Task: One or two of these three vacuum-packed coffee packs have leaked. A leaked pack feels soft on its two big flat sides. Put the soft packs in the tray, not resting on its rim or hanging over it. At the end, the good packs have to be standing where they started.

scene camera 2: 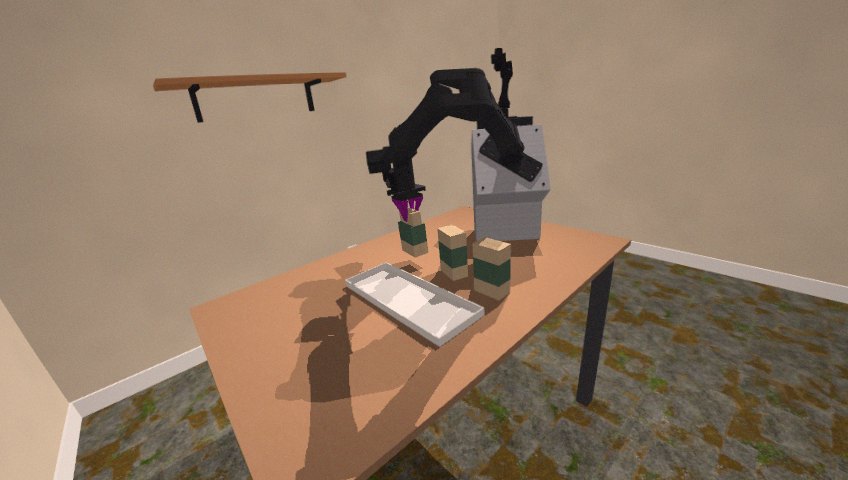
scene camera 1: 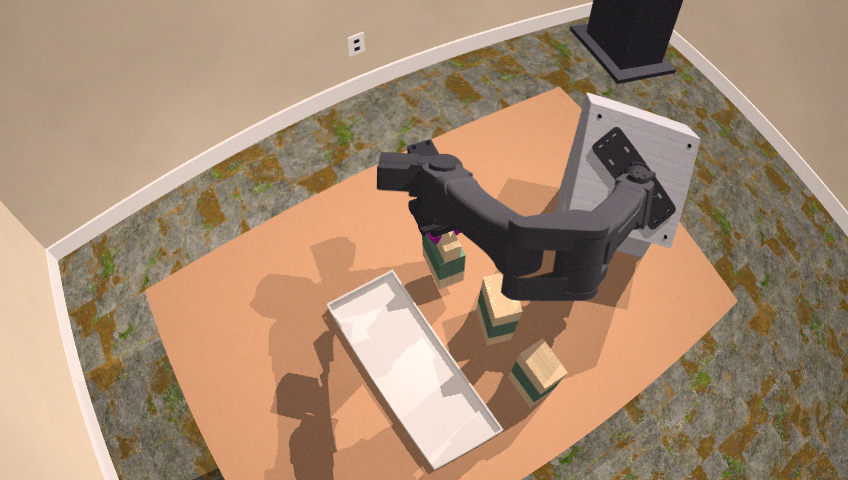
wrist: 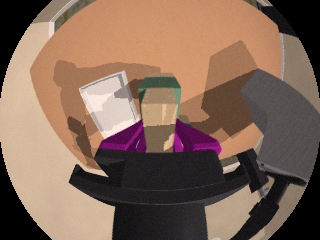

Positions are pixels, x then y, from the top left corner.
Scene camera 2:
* gripper: 410, 219
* white tray: 426, 308
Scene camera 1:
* gripper: 443, 238
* white tray: 404, 357
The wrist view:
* gripper: 159, 120
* white tray: 106, 99
